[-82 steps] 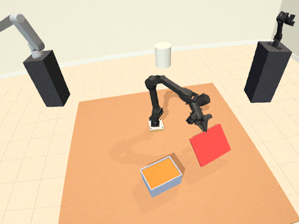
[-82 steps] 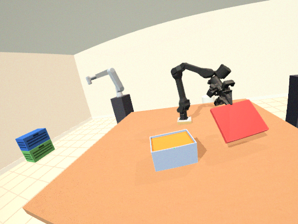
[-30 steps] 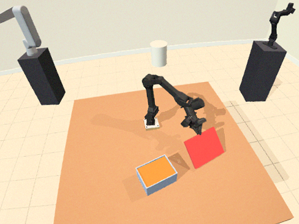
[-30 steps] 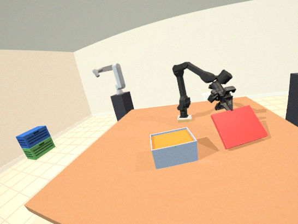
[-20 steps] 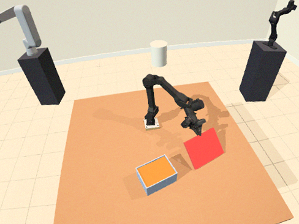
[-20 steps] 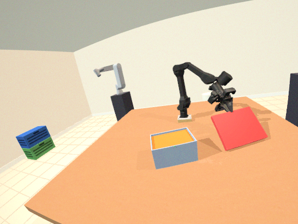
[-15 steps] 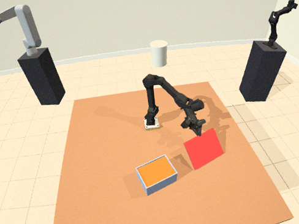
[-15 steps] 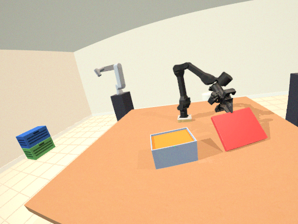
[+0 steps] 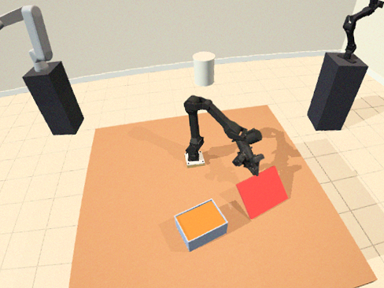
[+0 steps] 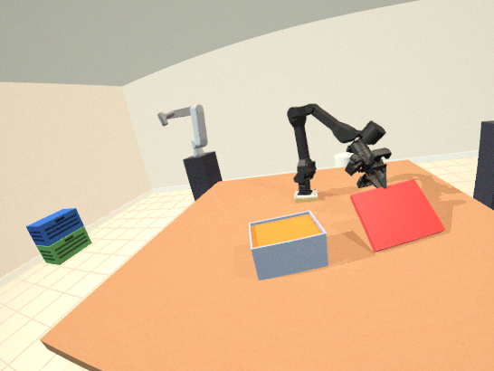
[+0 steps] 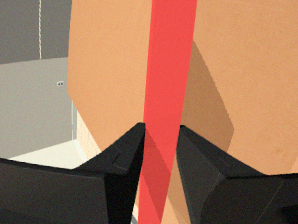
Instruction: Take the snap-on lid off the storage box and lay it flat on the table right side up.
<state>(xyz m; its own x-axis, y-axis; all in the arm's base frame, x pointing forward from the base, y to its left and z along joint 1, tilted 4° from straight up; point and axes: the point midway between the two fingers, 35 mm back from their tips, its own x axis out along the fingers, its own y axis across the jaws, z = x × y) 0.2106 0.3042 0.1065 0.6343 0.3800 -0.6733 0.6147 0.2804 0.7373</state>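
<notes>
Now: the red lid 60 mm ahead of my gripper tip, 50 mm below it and 30 mm to the left of it. Round my gripper tip: grey-blue storage box: 280 mm to the right, 220 mm ahead, 70 mm below.
</notes>
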